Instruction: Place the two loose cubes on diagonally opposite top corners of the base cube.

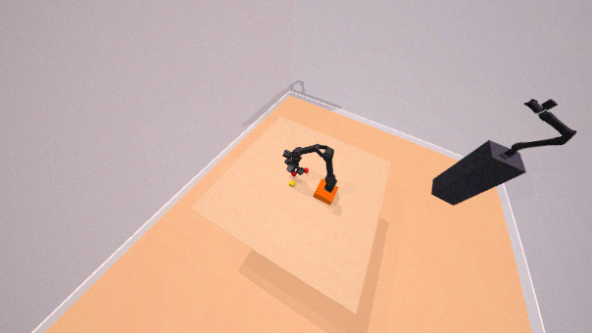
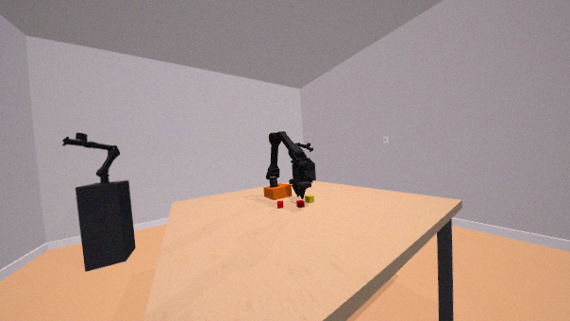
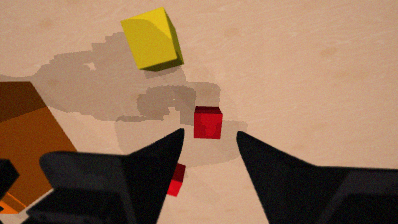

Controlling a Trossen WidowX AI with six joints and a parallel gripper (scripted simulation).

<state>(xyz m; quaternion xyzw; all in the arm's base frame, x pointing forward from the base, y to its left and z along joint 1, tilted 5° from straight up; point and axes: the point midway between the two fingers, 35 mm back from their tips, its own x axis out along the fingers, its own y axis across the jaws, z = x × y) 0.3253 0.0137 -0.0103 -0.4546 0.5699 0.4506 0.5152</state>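
Now: the yellow base cube 40 mm behind my gripper tip, 90 mm to the left of it and 30 mm below it.
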